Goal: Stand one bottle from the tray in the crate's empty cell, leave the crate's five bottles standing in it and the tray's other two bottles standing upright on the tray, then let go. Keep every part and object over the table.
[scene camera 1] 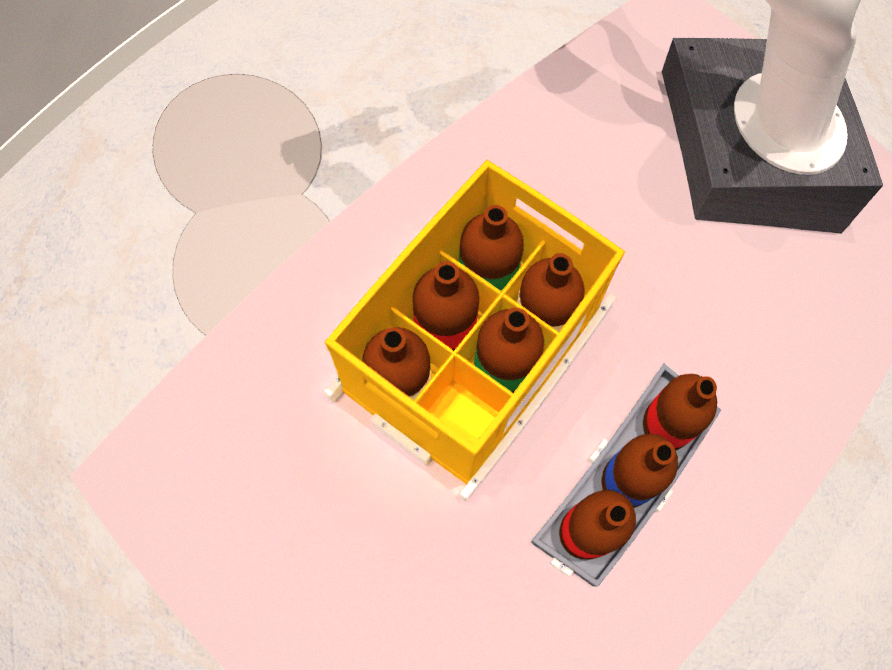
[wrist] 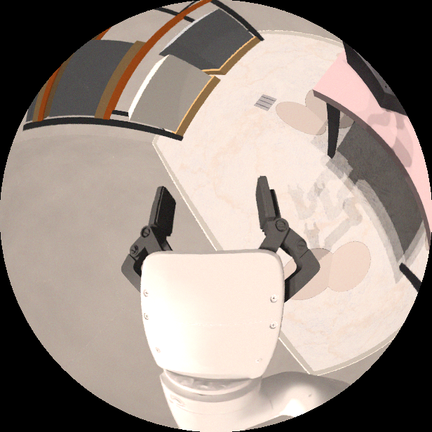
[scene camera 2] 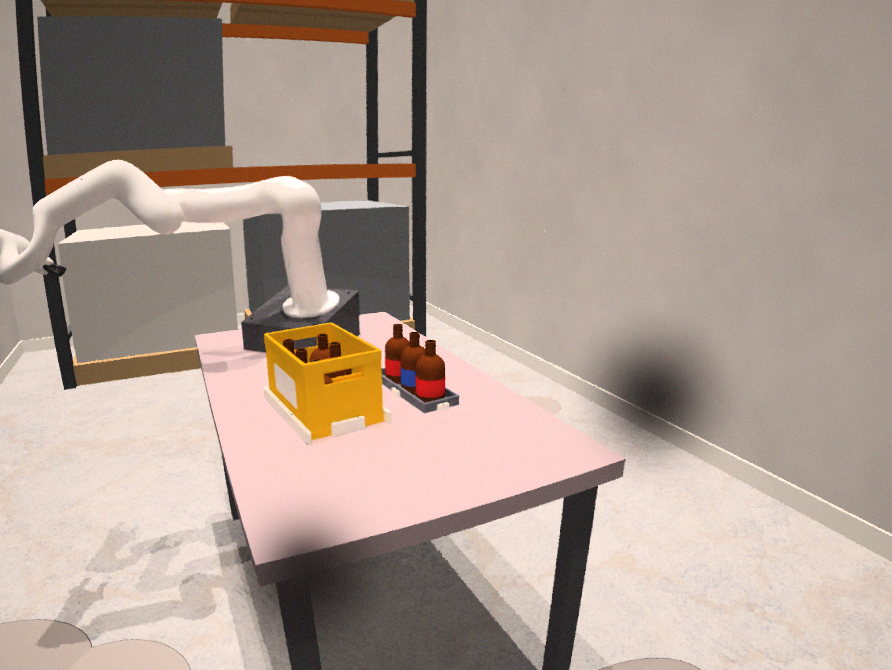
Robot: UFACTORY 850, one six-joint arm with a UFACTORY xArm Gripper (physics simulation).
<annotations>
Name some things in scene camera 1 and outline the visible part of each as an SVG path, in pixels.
A blue-labelled bottle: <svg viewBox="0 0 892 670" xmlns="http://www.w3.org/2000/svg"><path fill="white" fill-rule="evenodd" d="M660 435L643 434L630 440L606 464L601 479L602 489L617 491L625 495L631 501L634 508L664 492L676 476L678 457L674 446Z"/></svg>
A red-labelled bottle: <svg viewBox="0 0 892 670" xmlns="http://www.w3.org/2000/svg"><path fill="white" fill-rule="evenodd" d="M625 495L613 490L597 491L585 497L569 510L564 516L559 529L559 537L563 548L573 557L589 560L616 551L626 544L635 529L636 512L633 504Z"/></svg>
A red-labelled bottle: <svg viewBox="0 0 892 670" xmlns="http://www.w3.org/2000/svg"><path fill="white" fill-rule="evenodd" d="M709 376L686 373L671 380L647 407L643 417L644 434L660 435L666 438L674 446L675 450L679 450L702 433L712 423L717 411L717 385L714 379Z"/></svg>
A red-labelled bottle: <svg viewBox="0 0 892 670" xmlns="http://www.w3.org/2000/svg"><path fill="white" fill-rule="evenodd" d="M444 261L424 273L416 283L413 291L414 322L454 351L477 323L479 291L476 283L468 273L458 268L453 262Z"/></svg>
</annotations>
